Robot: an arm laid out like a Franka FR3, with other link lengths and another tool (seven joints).
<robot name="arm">
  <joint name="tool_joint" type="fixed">
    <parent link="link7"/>
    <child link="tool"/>
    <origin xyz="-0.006 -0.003 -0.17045" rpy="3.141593 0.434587 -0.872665"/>
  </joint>
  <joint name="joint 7" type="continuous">
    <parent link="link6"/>
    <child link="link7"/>
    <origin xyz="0.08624 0 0"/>
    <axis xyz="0 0 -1"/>
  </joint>
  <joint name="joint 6" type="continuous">
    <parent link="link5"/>
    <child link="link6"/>
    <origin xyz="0 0 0"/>
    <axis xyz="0 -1 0"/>
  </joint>
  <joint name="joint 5" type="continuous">
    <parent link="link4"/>
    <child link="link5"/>
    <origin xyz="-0.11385 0 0.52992"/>
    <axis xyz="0 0 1"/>
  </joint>
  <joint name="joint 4" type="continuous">
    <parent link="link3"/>
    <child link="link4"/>
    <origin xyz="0.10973 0 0"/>
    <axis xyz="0 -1 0"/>
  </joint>
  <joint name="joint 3" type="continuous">
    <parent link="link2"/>
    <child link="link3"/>
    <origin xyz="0 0 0.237"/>
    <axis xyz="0 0 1"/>
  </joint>
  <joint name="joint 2" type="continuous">
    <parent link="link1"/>
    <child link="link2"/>
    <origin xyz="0 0 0"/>
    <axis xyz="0 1 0"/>
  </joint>
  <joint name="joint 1" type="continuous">
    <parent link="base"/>
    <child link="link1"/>
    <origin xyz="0 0 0.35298"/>
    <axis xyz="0 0 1"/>
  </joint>
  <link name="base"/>
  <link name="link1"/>
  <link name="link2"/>
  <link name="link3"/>
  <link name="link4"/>
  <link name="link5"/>
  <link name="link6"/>
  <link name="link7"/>
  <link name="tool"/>
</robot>
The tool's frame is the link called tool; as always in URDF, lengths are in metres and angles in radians. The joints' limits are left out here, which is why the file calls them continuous.
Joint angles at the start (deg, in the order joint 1, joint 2, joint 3, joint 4, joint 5, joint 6, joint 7):
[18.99, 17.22, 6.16, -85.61, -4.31, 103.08, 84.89]
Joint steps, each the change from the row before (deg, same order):
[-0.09, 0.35, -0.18, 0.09, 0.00, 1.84, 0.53]
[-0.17, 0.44, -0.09, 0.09, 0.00, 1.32, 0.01]
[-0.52, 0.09, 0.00, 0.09, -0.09, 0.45, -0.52]
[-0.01, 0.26, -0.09, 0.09, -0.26, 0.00, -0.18]
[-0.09, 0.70, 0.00, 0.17, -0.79, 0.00, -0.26]
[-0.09, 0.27, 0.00, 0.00, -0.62, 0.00, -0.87]
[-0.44, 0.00, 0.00, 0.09, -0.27, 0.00, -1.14]
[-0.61, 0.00, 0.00, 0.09, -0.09, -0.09, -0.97]
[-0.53, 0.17, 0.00, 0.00, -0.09, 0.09, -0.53]
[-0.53, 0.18, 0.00, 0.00, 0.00, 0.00, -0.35]
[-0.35, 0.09, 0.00, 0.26, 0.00, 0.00, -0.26]
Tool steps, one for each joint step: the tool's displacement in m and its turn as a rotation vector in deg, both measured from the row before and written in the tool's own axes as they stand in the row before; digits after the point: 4 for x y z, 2 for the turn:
[-0.0008, -0.0066, 0.0019, 1.34, -1.10, 0.24]
[0.0010, -0.0053, 0.0033, 0.71, -0.69, -0.05]
[0.0040, -0.0064, -0.0019, 0.33, -0.23, -0.18]
[0.0023, -0.0014, 0.0020, -0.02, 0.30, -0.17]
[0.0052, -0.0021, 0.0066, -0.08, 0.86, -0.42]
[0.0035, -0.0016, 0.0027, -0.23, 0.60, -0.97]
[0.0045, -0.0048, -0.0027, -0.11, 0.16, -0.80]
[0.0062, -0.0058, -0.0031, -0.12, 0.12, -0.36]
[0.0065, -0.0048, 0.0001, -0.05, 0.14, -0.02]
[0.0066, -0.0044, 0.0003, -0.08, 0.14, 0.22]
[0.0027, -0.0039, -0.0026, 0.15, -0.08, 0.05]

